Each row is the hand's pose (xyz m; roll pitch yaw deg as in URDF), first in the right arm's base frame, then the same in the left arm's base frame.
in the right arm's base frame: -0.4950 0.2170 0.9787 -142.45 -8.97 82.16
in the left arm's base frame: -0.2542 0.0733 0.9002 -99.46 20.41 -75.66
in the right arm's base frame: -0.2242 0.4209 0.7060 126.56 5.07 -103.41
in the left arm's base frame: -0.2107 0.0370 0.4689 84.90 -27.02 102.74
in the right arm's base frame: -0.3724 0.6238 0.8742 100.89 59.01 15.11
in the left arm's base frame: -0.1116 -0.2150 0.6036 -52.67 68.05 61.97
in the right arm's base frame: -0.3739 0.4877 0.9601 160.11 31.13 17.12
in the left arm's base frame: -0.2159 -0.1493 0.7071 114.18 78.80 173.10
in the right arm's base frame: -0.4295 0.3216 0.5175 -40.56 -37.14 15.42
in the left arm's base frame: -0.0013 0.2369 0.5299 -50.17 13.54 -144.87
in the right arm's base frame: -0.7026 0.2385 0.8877 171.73 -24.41 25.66
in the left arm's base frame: -0.0459 0.1191 0.9800 170.21 27.05 -136.85
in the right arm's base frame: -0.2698 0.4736 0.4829 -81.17 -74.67 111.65
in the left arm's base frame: -0.0321 0.1194 0.3427 -8.32 -35.44 -116.24
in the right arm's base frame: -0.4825 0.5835 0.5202 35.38 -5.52 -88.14
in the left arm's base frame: 0.1463 0.0212 0.4741 -14.86 -23.30 122.86
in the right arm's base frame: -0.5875 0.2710 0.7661 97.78 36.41 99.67
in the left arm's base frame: -0.0473 0.1518 0.8127 162.01 34.15 -22.94
